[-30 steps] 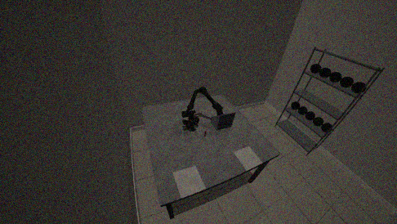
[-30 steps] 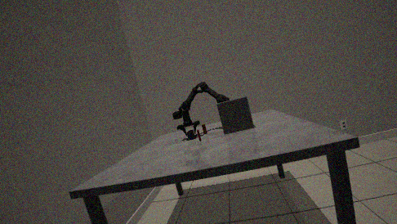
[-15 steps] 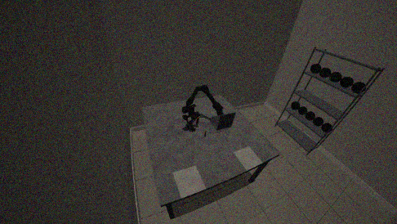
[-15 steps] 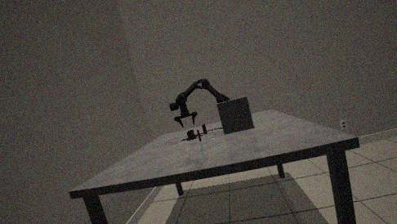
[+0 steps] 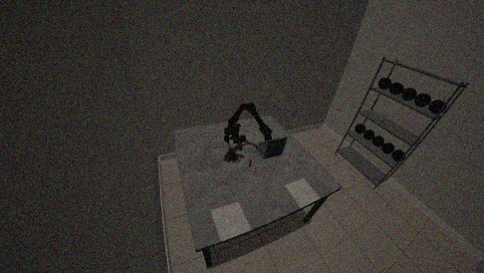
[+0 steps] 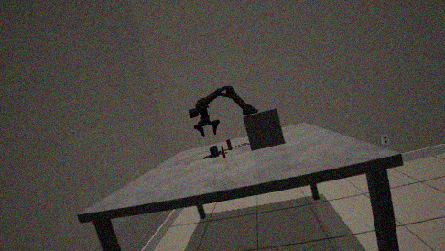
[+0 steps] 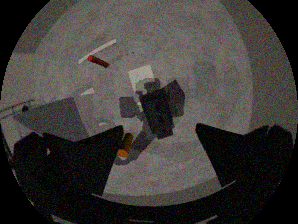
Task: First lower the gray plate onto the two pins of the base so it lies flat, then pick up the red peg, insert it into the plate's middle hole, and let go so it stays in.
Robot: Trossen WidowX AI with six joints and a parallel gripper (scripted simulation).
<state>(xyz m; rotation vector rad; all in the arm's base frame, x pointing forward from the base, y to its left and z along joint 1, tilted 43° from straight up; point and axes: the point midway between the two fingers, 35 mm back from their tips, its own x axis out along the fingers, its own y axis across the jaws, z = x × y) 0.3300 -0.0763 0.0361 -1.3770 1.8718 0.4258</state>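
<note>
Now: gripper tip 8 cm past the red peg, 16 cm to the right of it and 10 cm above it. Also, from my gripper tip: gray plate (3 cm to the right, 10 cm below); then small orange piece (12 cm behind, 7 cm to the right, 10 cm below).
</note>
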